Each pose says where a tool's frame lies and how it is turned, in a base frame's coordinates. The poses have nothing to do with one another.
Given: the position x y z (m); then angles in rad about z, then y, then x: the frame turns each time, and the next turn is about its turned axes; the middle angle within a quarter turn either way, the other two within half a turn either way.
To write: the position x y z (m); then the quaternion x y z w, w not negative. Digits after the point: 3 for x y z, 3 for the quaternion.
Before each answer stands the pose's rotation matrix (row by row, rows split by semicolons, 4 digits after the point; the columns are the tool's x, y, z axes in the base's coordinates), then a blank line. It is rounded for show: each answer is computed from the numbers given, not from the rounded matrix.
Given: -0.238 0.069 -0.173 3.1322 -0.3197 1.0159
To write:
-0.9493 0.2622 0.1736; 0.0089 -0.5293 0.8484; 0.3143 0.8069 0.5002

-0.238 0.069 -0.173 -0.141 -0.480 -0.863 0.073
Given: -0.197 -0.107 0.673 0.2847 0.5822 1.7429
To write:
0.8016 0.5680 0.1863; 0.2346 -0.0122 -0.9720; -0.5499 0.8229 -0.1430

-0.197 -0.107 0.673 0.699 0.287 -0.130 0.642
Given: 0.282 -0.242 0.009 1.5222 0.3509 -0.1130
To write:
0.0456 -0.9943 -0.0960; 0.9380 0.0096 0.3466; -0.3437 -0.1059 0.9331

0.282 -0.242 0.009 -0.160 0.088 0.685 0.705
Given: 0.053 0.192 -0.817 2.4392 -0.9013 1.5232
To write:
-0.4737 0.5671 0.6738; 0.4009 -0.5423 0.7383; 0.7841 0.6199 0.0295

0.053 0.192 -0.817 -0.510 -0.475 -0.715 0.058
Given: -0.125 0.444 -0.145 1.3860 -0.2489 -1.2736
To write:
0.1781 -0.2446 -0.9531; 0.9527 0.2853 0.1048; 0.2463 -0.9267 0.2838

-0.125 0.444 -0.145 -0.390 -0.454 0.453 0.661
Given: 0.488 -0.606 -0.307 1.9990 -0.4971 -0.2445
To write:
-0.3650 -0.9306 -0.0281; 0.7996 -0.2979 -0.5214; 0.4769 -0.2128 0.8528

0.488 -0.606 -0.307 0.141 -0.231 0.793 0.545
